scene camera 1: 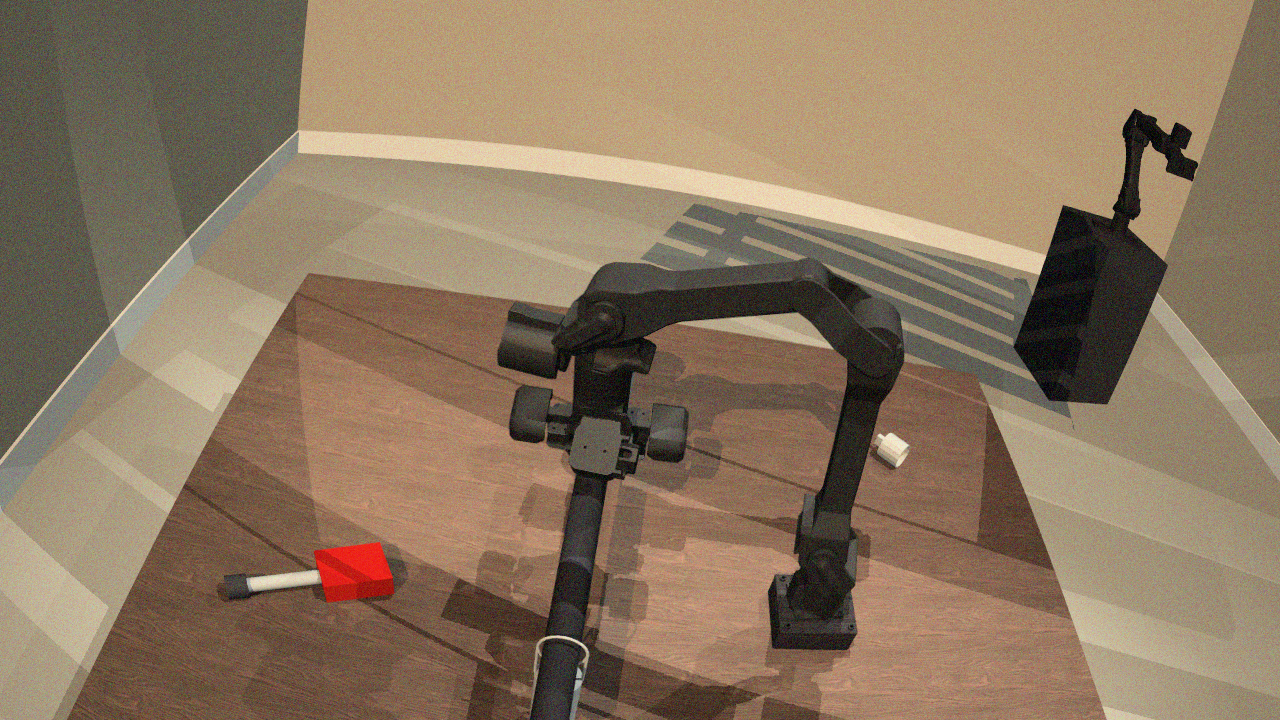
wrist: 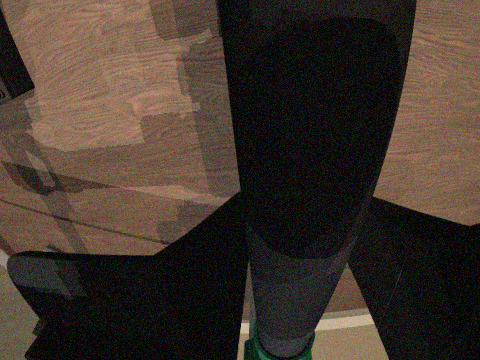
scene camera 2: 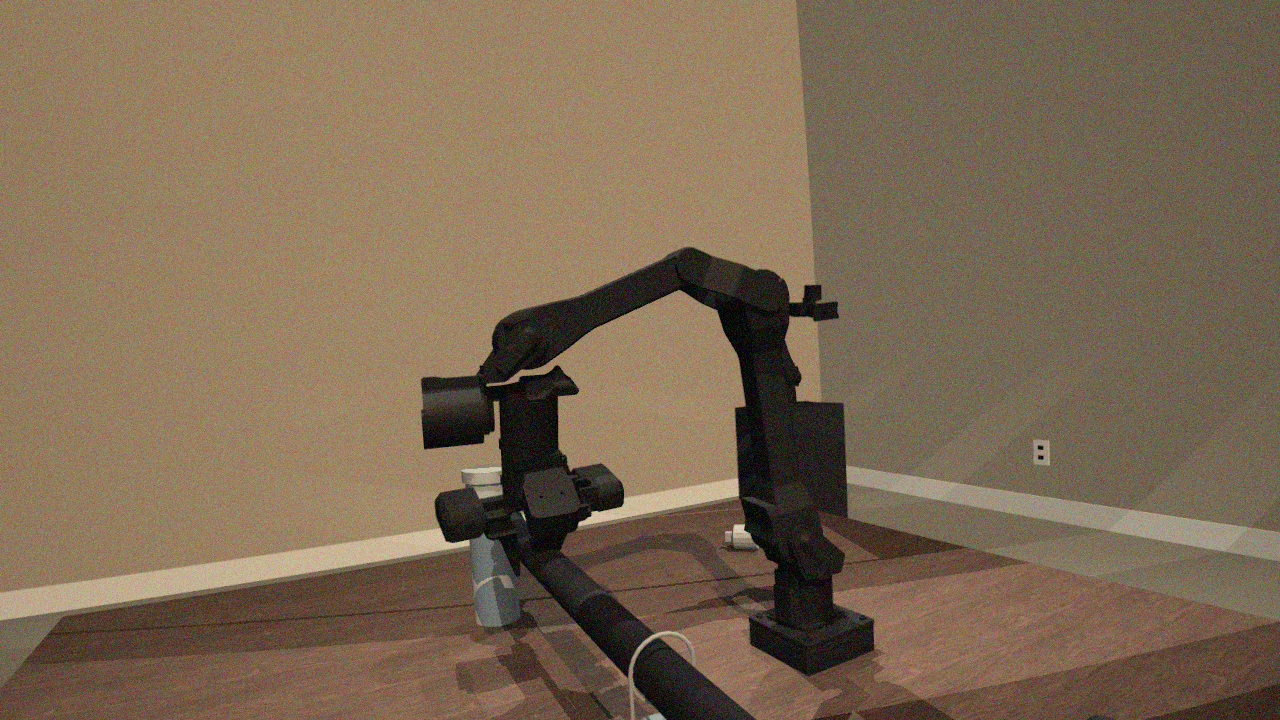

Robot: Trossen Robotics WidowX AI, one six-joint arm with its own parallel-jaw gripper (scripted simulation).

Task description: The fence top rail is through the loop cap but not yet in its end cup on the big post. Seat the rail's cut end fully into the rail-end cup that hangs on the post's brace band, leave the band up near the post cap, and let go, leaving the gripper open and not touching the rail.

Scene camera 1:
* my gripper
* white fitting
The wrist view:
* my gripper
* top rail
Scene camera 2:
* my gripper
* top rail
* white post
